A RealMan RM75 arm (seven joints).
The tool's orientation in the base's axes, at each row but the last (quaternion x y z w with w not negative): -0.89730, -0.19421, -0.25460, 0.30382; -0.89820, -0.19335, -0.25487, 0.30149; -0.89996, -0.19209, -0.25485, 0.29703; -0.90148, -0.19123, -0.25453, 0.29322; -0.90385, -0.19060, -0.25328, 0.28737; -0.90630, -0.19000, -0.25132, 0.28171; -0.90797, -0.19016, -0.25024, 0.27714; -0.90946, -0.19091, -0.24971, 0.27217; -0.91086, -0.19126, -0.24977, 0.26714
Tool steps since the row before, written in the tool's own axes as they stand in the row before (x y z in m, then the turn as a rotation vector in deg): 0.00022, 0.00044, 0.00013, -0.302, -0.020, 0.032; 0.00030, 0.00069, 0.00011, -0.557, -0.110, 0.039; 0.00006, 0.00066, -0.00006, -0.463, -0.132, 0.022; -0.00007, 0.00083, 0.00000, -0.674, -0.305, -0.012; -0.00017, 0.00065, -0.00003, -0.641, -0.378, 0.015; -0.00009, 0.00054, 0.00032, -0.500, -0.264, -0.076; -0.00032, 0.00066, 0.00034, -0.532, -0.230, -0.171; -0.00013, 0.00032, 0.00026, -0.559, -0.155, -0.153; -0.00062, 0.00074, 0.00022, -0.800, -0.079, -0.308
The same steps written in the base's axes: 0.00044, -0.00020, -0.00016, -0.239, -0.023, -0.187; 0.00062, -0.00038, -0.00021, -0.485, -0.001, -0.298; 0.00036, -0.00052, -0.00021, -0.427, 0.023, -0.223; 0.00035, -0.00064, -0.00040, -0.692, 0.091, -0.245; 0.00017, -0.00055, -0.00035, -0.692, 0.170, -0.214; 0.00030, -0.00024, -0.00050, -0.556, 0.056, -0.117; 0.00018, -0.00037, -0.00069, -0.598, -0.034, -0.081; 0.00014, -0.00012, -0.00039, -0.577, -0.088, -0.139; -0.00006, -0.00059, -0.00080, -0.788, -0.289, -0.189
